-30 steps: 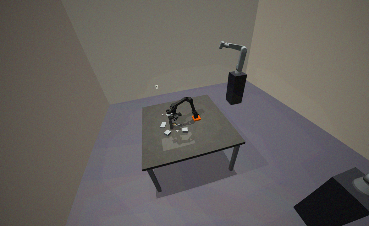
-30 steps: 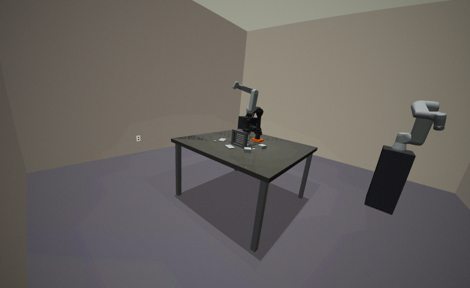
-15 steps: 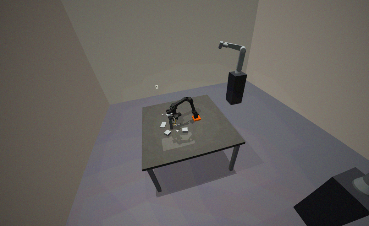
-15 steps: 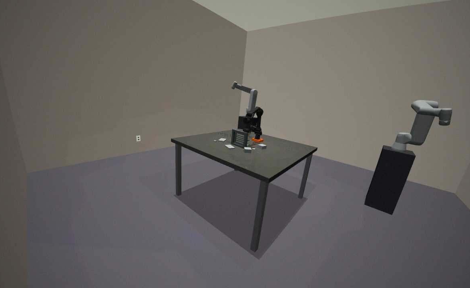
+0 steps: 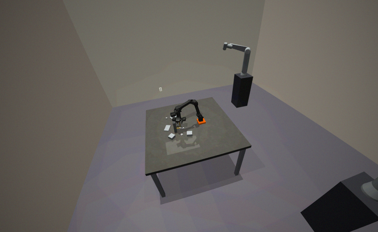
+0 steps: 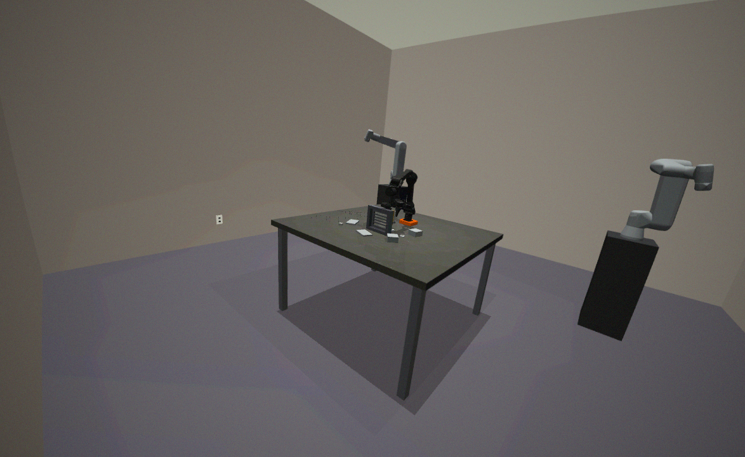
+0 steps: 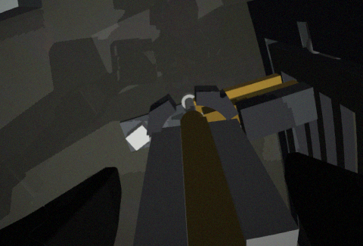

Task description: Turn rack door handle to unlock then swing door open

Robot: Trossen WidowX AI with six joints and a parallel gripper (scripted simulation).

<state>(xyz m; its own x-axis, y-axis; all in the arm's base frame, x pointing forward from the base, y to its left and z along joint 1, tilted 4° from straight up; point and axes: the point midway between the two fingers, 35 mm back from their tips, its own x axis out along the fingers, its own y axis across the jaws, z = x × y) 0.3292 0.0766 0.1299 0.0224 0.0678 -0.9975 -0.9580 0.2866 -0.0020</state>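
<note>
The door handle is 10 mm to the right of my gripper tip and 20 mm below it. Round my gripper tip: grey box (140 mm ahead, 120 mm to the left, 100 mm below); flat plate (190 mm ahead, 90 mm to the right, 110 mm below).
</note>
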